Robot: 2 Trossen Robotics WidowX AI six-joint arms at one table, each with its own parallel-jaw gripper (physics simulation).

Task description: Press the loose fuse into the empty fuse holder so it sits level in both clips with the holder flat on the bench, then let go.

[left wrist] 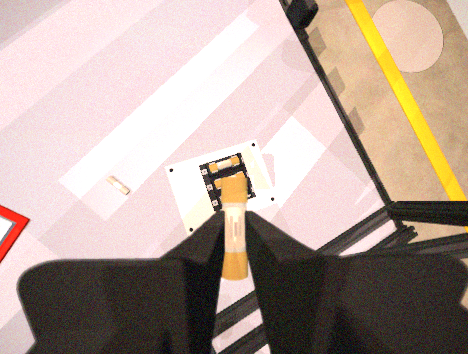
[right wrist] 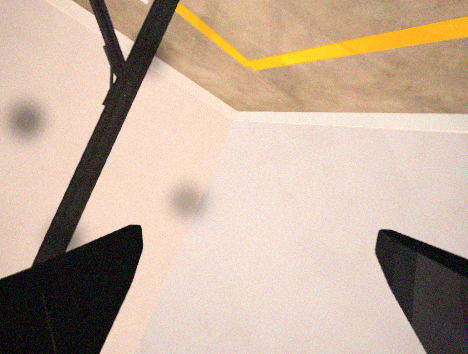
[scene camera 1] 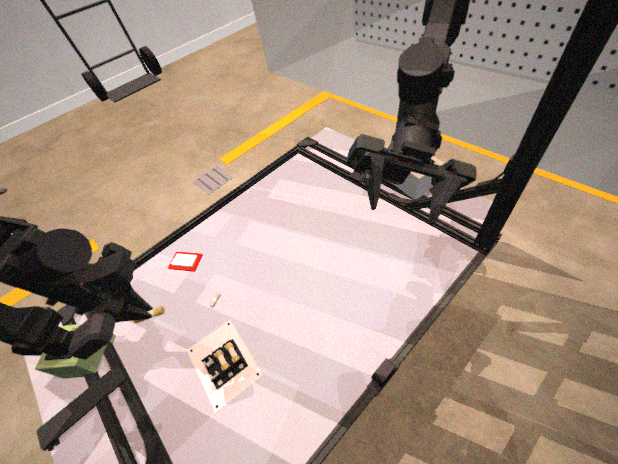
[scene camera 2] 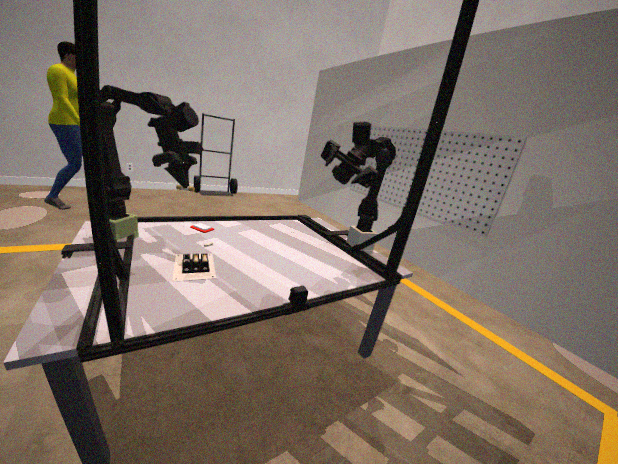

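Where they show: left gripper, fingertip midpoint: [left wrist: 234, 218] [scene camera 1: 151, 313] [scene camera 2: 186, 188]; right gripper, fingertip midpoint: [right wrist: 259, 238] [scene camera 1: 403, 216] [scene camera 2: 338, 173]; left arm's base, origin of the base link: [scene camera 1: 64, 345] [scene camera 2: 115, 216]; right arm's base, origin of the base link: [scene camera 2: 363, 229].
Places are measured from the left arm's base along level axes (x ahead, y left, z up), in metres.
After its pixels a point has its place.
A gold-capped fuse [scene camera 1: 158, 311] @[z 0.172, x 0.335, y -0.025 m] [scene camera 2: 183, 188] @[z 0.166, x 0.312, y -0.033 m] [left wrist: 235, 267] @[z 0.173, x 0.296, y -0.031 m] is clamped between the fingertips of my left gripper [scene camera 1: 150, 314] @[z 0.167, x 0.318, y -0.026 m] [left wrist: 234, 218] @[z 0.167, x 0.318, y -0.026 m], which is shut on it well above the bench. The black fuse holder [scene camera 1: 239, 367] @[z -0.074, x 0.407, y -0.062 m] [scene camera 2: 195, 269] @[z -0.075, x 0.388, y -0.078 m] [left wrist: 210, 196] @[z -0.076, x 0.336, y -0.025 m] is on a cream plate [scene camera 1: 227, 331] @[z -0.086, x 0.361, y 0.031 m] [scene camera 2: 180, 273] @[z -0.086, x 0.353, y -0.104 m] [left wrist: 181, 187] @[z -0.086, x 0.338, y 0.026 m], seemingly flat on the bench. Two slots hold fuses [scene camera 1: 233, 351] @[z -0.056, x 0.395, y -0.030 m] [left wrist: 224, 164] @[z -0.056, x 0.391, y -0.032 m]; the slot at the left in scene camera 1 looks empty. In the left wrist view the held fuse and fingers hide part of the holder. My right gripper [scene camera 1: 404, 214] @[z 0.291, x 0.766, y 0.028 m] [right wrist: 259, 238] @[z 0.291, x 0.766, y 0.028 m] is open and empty, far from the holder.
A small pale fuse-like piece [scene camera 1: 215, 300] @[z -0.080, x 0.317, y 0.119 m] [scene camera 2: 208, 244] @[z -0.081, x 0.316, y 0.119 m] [left wrist: 118, 185] @[z -0.078, x 0.314, y 0.120 m] lies near the plate. A red-edged pad [scene camera 1: 185, 261] @[z -0.073, x 0.203, y 0.256 m] [scene camera 2: 202, 228] @[z -0.076, x 0.209, y 0.244 m] lies farther back. Black rails edge the bench, with a frame post [scene camera 1: 547, 120] @[z 0.303, x 1.036, y 0.188 m] at the right. A green block [scene camera 1: 75, 365] @[z -0.001, x 0.050, y -0.049 m] [scene camera 2: 124, 227] @[z -0.030, x 0.050, y -0.012 m] is by the left arm.
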